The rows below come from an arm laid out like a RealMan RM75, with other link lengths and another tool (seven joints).
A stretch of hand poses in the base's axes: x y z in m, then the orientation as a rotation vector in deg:
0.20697 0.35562 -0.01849 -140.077 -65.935 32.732
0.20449 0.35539 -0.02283 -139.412 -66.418 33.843
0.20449 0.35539 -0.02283 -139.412 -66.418 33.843
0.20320 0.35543 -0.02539 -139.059 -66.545 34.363
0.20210 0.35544 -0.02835 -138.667 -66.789 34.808
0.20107 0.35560 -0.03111 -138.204 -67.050 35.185
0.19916 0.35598 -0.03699 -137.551 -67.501 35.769
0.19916 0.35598 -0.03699 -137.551 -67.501 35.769
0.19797 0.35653 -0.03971 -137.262 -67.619 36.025
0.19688 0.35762 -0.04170 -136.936 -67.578 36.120
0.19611 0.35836 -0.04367 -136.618 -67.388 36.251
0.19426 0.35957 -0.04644 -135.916 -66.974 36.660
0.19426 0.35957 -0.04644 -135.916 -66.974 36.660
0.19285 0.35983 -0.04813 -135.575 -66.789 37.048
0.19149 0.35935 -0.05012 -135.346 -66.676 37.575
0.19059 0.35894 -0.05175 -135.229 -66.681 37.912
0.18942 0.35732 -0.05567 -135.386 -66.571 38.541
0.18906 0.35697 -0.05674 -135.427 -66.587 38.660
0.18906 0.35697 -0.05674 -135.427 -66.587 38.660
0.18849 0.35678 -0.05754 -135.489 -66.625 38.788
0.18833 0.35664 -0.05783 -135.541 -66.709 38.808
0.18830 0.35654 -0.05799 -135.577 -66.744 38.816
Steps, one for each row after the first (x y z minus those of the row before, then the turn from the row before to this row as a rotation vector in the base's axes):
-0.00248 -0.00023 -0.00434 -0.048 0.773 0.615
0.00000 0.00000 0.00000 0.000 0.000 0.000
-0.00129 0.00004 -0.00256 0.025 0.409 0.225
-0.00110 0.00001 -0.00296 0.069 0.353 0.299
-0.00103 0.00016 -0.00276 0.153 0.345 0.309
-0.00191 0.00038 -0.00588 0.174 0.489 0.505
0.00000 0.00000 0.00000 0.000 0.000 0.000
-0.00119 0.00055 -0.00272 0.090 0.239 0.167
-0.00109 0.00109 -0.00199 0.221 0.220 0.032
-0.00077 0.00074 -0.00197 0.221 0.280 -0.066
-0.00185 0.00121 -0.00277 0.429 0.681 -0.119
0.00000 0.00000 0.00000 0.000 0.000 0.000
-0.00141 0.00026 -0.00169 0.114 0.426 -0.009
-0.00136 -0.00048 -0.00199 -0.054 0.423 0.056
-0.00090 -0.00041 -0.00163 -0.070 0.232 0.086
-0.00117 -0.00162 -0.00392 -0.412 0.286 0.032
-0.00036 -0.00035 -0.00107 -0.092 0.037 0.031
0.00000 0.00000 0.00000 0.000 0.000 0.000
-0.00057 -0.00019 -0.00080 -0.116 0.025 0.045
-0.00016 -0.00014 -0.00029 -0.063 -0.041 0.057
-0.00003 -0.00010 -0.00016 -0.037 -0.024 0.022

